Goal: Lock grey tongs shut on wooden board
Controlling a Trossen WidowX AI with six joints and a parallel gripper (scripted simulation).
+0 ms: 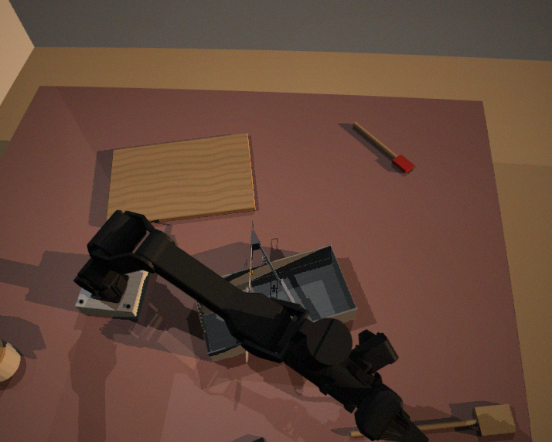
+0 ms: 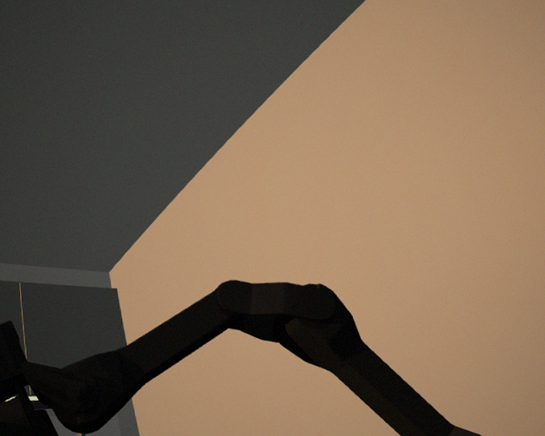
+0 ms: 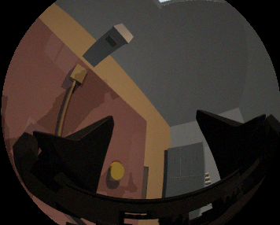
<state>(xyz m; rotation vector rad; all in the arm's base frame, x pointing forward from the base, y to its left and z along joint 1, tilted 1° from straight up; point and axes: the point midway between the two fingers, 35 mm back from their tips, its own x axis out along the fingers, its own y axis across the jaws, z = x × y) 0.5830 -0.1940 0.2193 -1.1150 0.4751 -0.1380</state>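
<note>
The roasting tin lies 27 cm behind my gripper tip, 24 cm to the left of it and 22 cm below it. The rest, counted from my gripper tip: wooden board (57 cm behind, 53 cm to the left, 24 cm below); wooden cup (81 cm behind, 21 cm below, 1 cm to the left); red-headed spatula (70 cm to the left, 24 cm below, 7 cm behind).
</note>
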